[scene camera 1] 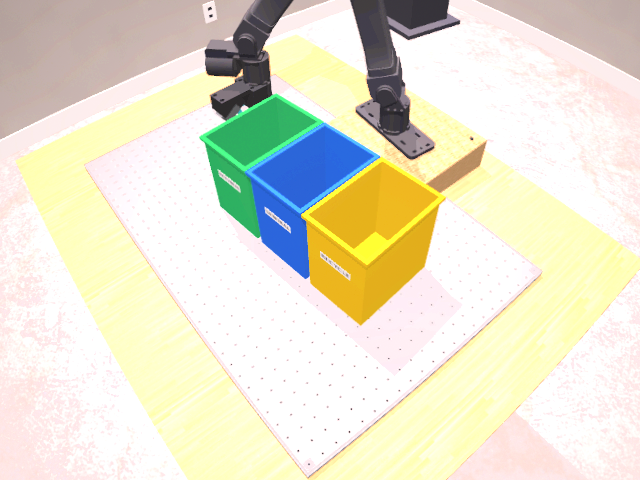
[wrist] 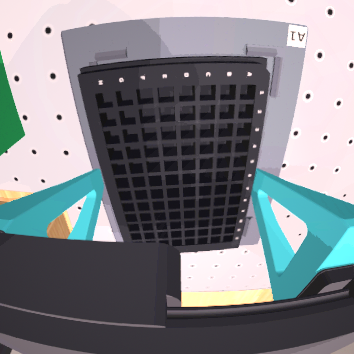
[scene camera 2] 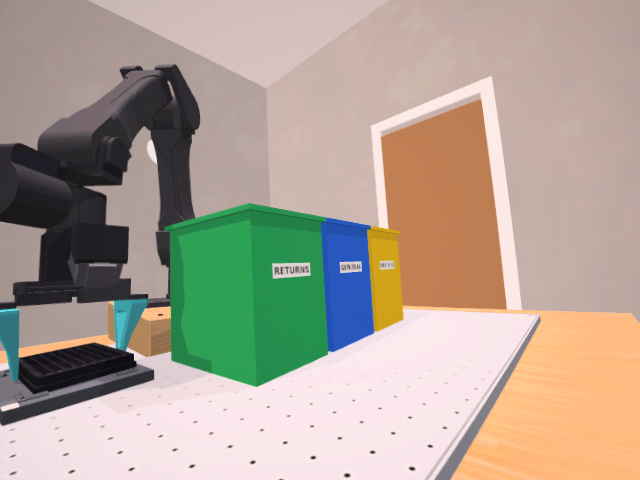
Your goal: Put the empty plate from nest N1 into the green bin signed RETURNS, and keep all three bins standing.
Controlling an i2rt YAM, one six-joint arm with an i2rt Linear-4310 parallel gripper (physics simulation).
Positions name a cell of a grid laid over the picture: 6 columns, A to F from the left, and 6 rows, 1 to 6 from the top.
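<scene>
There's a blue bin you can see in scene camera 1 (C3) and also in scene camera 2 (D4), while in the wrist view it's out of frame. A yellow bin is there as well, visible in scene camera 1 (D3) and in scene camera 2 (D4), but the wrist view has it out of frame too. And there's a black plate, which appears in the wrist view (D3) and in scene camera 2 (A5), though scene camera 1 does not show the plate, hidden by a green bin.
</scene>
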